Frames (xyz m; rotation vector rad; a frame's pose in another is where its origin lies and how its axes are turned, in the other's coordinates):
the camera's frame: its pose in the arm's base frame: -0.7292 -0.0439 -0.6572 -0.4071 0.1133 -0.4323
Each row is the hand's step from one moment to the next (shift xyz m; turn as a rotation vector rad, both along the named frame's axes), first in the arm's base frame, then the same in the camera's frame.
Working: the arm's base frame: its pose in the camera's frame: 0.6258 0.0493 0.7560 0.4071 -0.1133 0.4323

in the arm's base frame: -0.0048 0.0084 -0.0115 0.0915 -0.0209 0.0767
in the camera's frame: -0.0077 0.0098 -0.0084 0.0900 -0.0134 0.0801
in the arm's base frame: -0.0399 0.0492 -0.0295 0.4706 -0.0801 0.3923
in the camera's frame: -0.0565 0.0375 -0.0169 0.4511 -0.0451 0.4199
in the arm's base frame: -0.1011 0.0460 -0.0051 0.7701 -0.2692 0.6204
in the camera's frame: -0.1109 0.0014 -0.0075 0.7978 -0.1796 0.6178
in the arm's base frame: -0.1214 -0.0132 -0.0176 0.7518 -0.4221 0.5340
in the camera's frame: -0.1036 -0.0504 -0.0441 0.8487 -0.2782 0.4805
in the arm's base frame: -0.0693 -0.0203 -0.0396 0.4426 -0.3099 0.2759
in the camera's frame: -0.0530 -0.0273 -0.0568 0.5268 -0.1991 0.2257
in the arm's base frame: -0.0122 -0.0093 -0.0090 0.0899 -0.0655 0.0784
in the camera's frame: -0.0068 -0.0087 -0.0139 0.1076 -0.0516 0.0653
